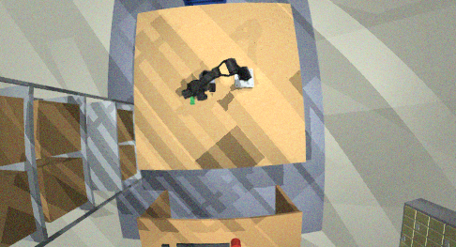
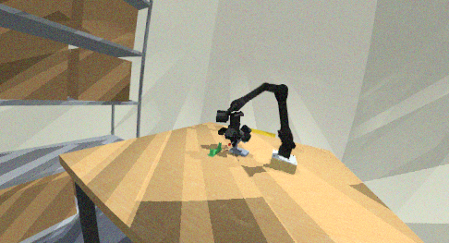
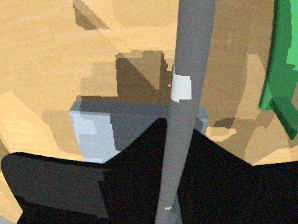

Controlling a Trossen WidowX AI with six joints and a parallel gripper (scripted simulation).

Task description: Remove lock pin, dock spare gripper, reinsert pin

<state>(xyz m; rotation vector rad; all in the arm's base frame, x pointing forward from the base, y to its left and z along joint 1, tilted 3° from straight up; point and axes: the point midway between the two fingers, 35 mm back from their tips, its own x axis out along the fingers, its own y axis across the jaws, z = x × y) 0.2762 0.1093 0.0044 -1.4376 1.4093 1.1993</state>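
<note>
Now: gripper tip 1 cm past the grey mount and 6 cm to the left of it. Also, from my gripper tip: green holder: 8 cm ahead, 6 cm to the left, 3 cm below; then spare gripper: 2 cm behind, 6 cm to the right, 7 cm above.
</note>
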